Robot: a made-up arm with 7 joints.
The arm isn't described. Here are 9 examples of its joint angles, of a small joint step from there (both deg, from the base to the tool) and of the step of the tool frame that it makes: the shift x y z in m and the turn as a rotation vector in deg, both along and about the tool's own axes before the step.
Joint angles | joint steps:
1: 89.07 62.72 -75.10 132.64 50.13 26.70 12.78 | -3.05 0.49 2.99 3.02 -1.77 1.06 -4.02
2: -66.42 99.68 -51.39 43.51 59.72 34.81 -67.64 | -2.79 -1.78 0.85 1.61 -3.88 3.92 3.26
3: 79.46 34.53 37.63 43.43 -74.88 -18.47 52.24 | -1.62 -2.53 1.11 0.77 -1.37 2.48 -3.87
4: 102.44 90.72 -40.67 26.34 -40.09 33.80 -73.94 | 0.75 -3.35 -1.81 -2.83 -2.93 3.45 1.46
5: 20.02 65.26 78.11 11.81 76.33 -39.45 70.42 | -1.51 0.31 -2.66 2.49 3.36 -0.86 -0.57
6: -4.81 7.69 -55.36 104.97 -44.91 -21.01 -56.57 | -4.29 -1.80 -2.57 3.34 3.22 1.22 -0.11
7: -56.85 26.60 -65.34 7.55 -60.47 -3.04 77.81 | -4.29 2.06 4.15 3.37 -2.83 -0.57 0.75
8: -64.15 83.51 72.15 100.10 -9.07 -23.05 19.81 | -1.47 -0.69 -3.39 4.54 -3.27 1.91 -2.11
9: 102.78 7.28 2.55 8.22 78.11 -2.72 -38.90 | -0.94 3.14 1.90 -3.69 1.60 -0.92 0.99
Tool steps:
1: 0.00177 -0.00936 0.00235 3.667 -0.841 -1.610
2: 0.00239 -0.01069 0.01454 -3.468 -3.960 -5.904
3: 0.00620 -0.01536 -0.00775 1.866 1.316 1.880
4: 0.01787 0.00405 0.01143 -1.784 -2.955 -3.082
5: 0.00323 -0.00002 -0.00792 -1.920 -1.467 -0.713
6: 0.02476 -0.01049 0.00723 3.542 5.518 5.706
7: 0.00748 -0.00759 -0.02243 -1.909 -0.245 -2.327
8: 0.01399 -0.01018 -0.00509 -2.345 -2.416 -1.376
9: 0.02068 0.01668 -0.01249 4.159 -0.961 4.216
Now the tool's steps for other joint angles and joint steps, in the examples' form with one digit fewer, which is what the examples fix.
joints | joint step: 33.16 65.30 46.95 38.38 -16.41 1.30 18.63 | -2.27 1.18 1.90 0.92 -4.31 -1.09 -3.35
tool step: 0.0014 0.0104 0.0029 4.78 -0.23 -5.67
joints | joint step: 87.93 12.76 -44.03 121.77 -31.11 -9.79 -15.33 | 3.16 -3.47 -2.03 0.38 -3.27 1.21 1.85
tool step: 0.0017 -0.0071 -0.0180 -0.42 -4.12 -1.58
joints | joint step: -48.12 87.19 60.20 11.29 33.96 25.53 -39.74 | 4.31 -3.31 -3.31 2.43 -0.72 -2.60 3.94
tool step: -0.0182 -0.0073 -0.0010 -5.44 -1.10 0.95
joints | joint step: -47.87 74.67 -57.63 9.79 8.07 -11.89 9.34 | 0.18 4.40 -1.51 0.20 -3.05 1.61 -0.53
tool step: -0.0230 0.0192 0.0124 2.03 5.63 -4.32
